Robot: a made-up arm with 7 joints.
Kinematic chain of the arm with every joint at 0, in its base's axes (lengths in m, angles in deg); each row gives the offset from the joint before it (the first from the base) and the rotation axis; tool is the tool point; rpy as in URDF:
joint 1: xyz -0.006 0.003 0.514 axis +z
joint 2: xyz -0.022 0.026 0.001 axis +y
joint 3: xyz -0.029 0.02 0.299 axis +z
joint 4: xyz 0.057 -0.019 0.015 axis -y
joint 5: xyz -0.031 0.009 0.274 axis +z
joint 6: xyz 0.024 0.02 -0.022 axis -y
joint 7: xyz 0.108 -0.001 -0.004 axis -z
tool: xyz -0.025 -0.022 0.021 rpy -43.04 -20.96 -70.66
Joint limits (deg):
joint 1: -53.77..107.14
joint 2: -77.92..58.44
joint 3: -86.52..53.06
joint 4: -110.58..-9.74
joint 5: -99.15..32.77
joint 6: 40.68..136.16
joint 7: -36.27..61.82
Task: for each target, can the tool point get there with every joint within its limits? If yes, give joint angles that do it. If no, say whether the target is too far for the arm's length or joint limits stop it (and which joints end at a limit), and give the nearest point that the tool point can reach.
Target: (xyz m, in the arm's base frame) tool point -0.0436 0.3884 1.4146
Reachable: no: too far | nearest point -0.0357 0.2786 1.1450 | short by 0.291 m
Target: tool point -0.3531 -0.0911 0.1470
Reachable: no: joint limits stop it (at a limit: joint 2, joint 3, joint 4, joint 6, joint 7) | nearest point -0.3955 -0.1026 0.4570 | short by 0.313 m
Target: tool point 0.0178 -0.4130 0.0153
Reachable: no: joint limits stop it (at a limit: joint 1, joint 2, joint 4, joint 7) | nearest point 0.0978 -0.3183 0.3342 | short by 0.342 m
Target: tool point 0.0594 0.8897 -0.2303
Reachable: no: too far | nearest point 0.0287 0.4739 0.3619 | short by 0.724 m
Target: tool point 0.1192 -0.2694 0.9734
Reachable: yes | joints -6.95 1.52 -54.75 -70.97 -17.62 101.24 -10.03
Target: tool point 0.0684 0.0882 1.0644
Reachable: yes | joints 31.37 -23.71 6.79 -66.29 -48.68 59.83 -12.45
